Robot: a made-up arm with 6 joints.
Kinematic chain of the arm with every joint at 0, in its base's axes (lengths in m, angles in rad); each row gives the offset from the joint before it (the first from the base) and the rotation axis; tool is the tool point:
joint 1: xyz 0 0 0.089 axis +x
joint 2: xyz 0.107 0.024 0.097 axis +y
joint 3: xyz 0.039 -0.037 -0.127 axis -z
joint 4: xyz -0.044 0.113 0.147 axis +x
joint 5: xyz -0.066 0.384 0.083 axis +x
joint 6: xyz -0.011 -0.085 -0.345 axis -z
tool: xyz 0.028 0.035 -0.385
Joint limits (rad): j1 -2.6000..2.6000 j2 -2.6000..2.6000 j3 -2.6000..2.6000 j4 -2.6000..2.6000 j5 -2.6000..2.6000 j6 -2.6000..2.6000
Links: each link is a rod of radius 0.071 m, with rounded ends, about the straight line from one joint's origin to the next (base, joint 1, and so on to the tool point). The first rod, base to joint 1, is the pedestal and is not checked.
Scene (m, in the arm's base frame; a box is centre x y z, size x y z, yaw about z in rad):
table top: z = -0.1
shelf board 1: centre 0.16 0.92 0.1 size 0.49 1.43 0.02 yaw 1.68
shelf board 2: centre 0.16 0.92 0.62 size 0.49 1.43 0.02 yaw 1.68
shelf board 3: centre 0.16 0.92 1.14 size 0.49 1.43 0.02 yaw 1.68
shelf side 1: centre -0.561 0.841 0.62 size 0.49 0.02 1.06 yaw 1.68
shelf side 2: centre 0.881 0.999 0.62 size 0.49 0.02 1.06 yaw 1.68
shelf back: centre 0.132 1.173 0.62 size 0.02 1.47 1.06 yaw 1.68
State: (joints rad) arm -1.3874 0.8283 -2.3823 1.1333 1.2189 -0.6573
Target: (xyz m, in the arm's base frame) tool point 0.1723 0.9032 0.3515
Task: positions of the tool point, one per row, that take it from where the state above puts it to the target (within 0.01 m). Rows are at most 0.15 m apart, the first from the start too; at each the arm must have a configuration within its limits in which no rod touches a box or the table.
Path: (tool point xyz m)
1: 0.5314 0.7523 0.9066
2: 0.5441 0.6421 0.9069
3: 0.5349 0.5258 0.8953
4: 0.5066 0.5441 0.7754
5: 0.4592 0.5450 0.6594
6: 0.3935 0.5343 0.5502
7: 0.3114 0.5185 0.4483
8: 0.2162 0.5030 0.3515
9: 0.2639 0.5825 0.3544
10: 0.2765 0.6842 0.3530
11: 0.2468 0.7957 0.3509
12: 0.1722 0.9032 0.3515

